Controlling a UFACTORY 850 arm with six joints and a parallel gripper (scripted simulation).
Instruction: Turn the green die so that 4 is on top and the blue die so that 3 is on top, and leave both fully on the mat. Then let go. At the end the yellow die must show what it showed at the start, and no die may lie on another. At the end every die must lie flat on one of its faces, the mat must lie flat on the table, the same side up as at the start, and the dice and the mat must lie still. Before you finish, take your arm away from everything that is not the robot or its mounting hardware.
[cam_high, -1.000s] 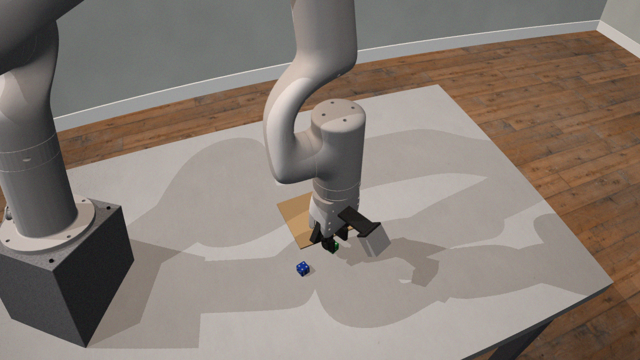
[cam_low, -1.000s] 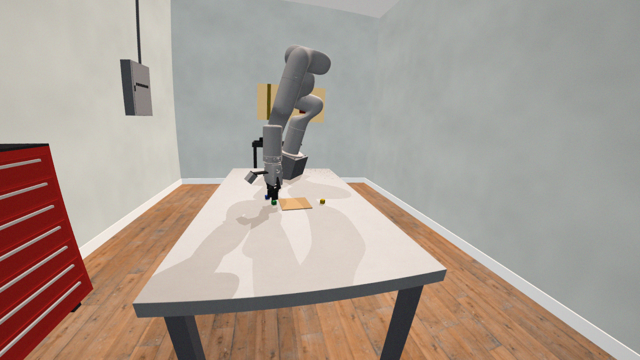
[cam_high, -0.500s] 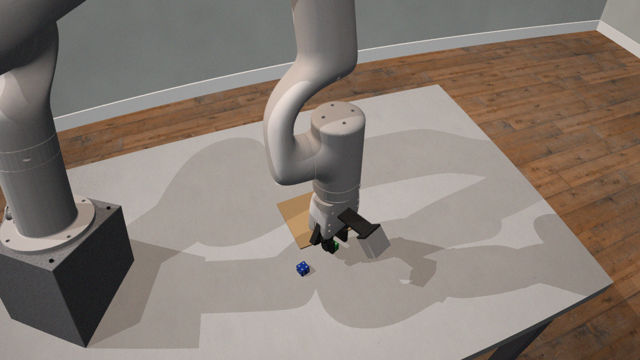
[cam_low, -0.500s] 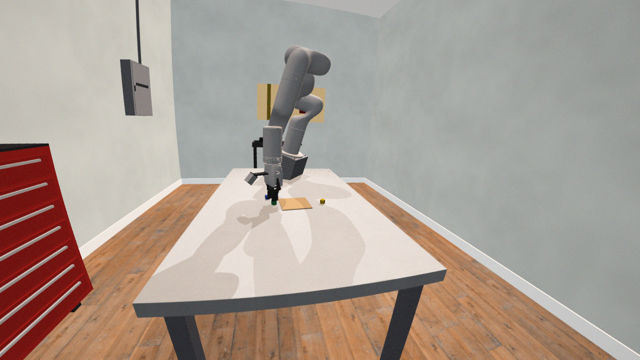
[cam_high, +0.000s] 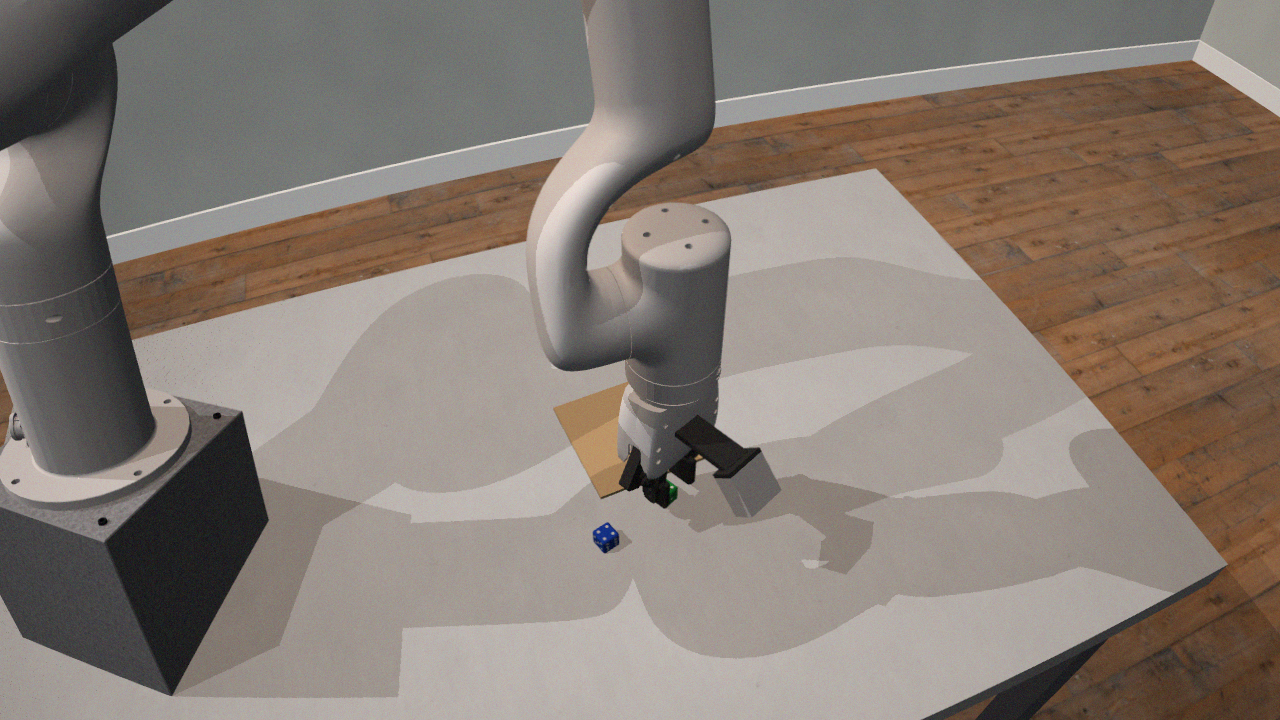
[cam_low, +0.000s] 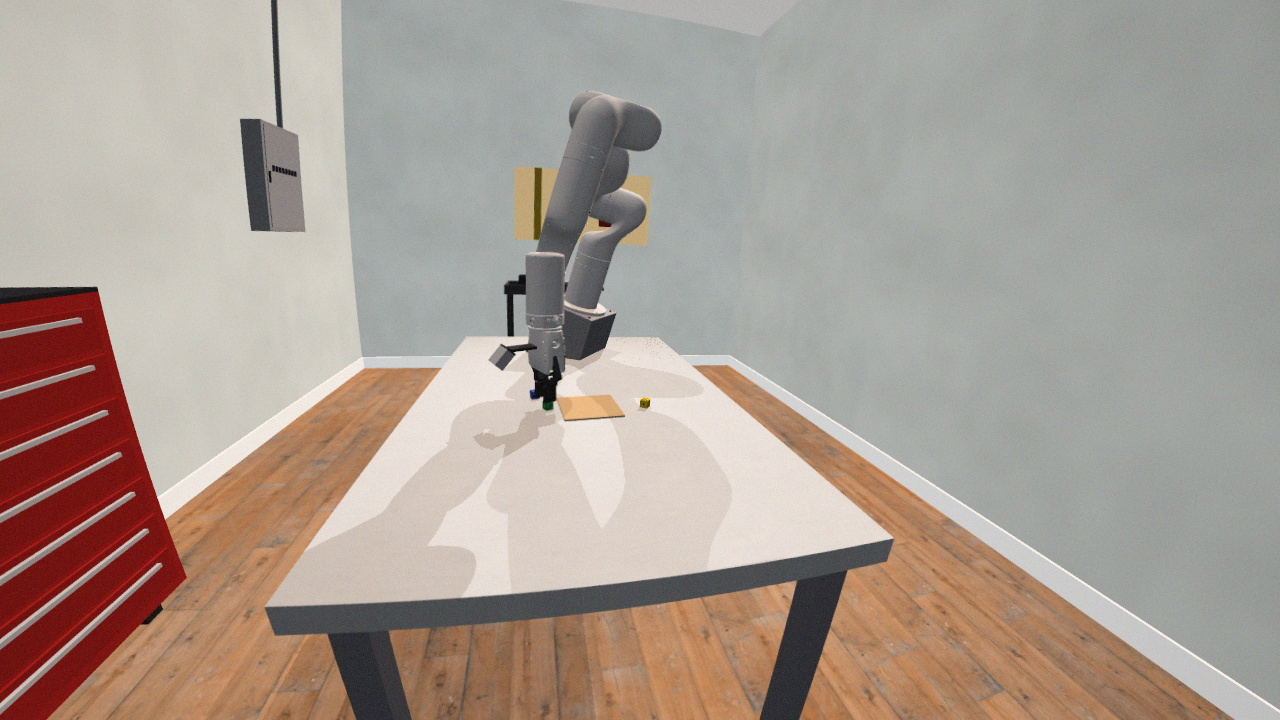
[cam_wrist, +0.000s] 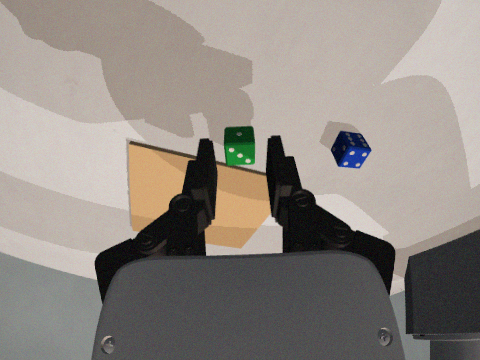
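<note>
Now: the green die 4 cm below my hand and 1 cm to the left of it. Round my hand: blue die 7 cm behind, 4 cm to the right, 4 cm below; tan mat 10 cm to the left, 4 cm below, 2 cm behind; yellow die 24 cm to the left, 4 cm below, 3 cm behind.
</note>
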